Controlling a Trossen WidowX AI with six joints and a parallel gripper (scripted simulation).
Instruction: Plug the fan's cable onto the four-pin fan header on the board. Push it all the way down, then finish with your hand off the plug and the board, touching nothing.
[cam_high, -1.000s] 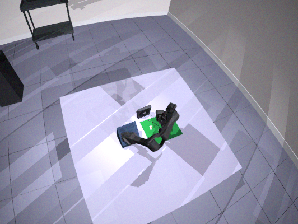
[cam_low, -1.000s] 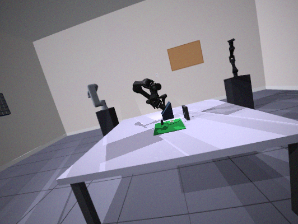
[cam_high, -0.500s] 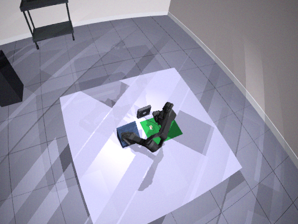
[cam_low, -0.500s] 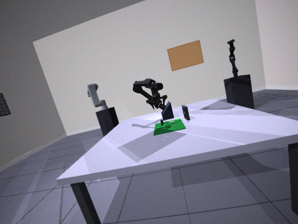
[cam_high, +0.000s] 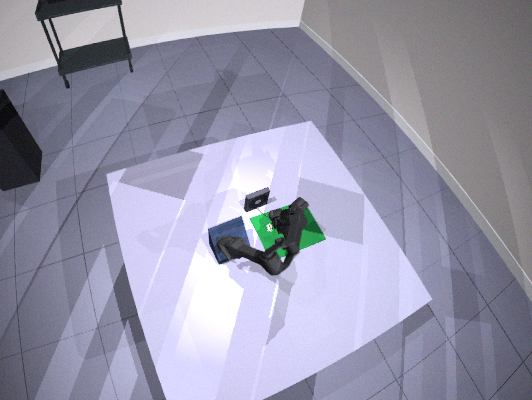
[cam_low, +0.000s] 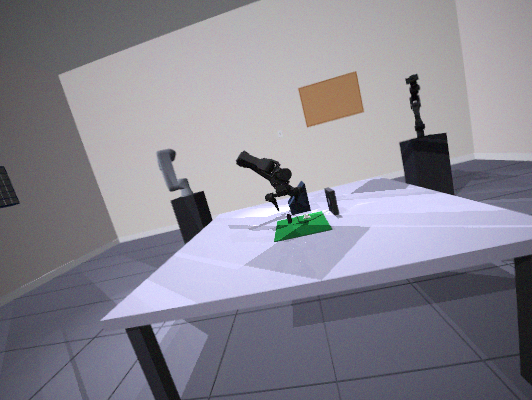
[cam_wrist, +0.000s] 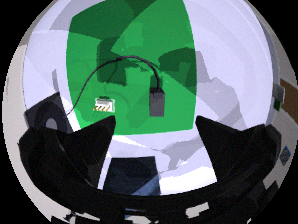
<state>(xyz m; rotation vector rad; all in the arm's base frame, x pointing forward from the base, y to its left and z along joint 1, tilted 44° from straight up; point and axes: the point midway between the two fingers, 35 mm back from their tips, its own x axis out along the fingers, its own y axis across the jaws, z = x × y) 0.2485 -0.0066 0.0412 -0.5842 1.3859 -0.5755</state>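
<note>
The dark fan plug is 10 mm ahead of my gripper tip and 40 mm below it. The rest, counted from my gripper tip: black fan 20 mm behind, 210 mm to the left, 10 mm below; then green board 80 mm ahead, 50 mm to the left, 80 mm below.
</note>
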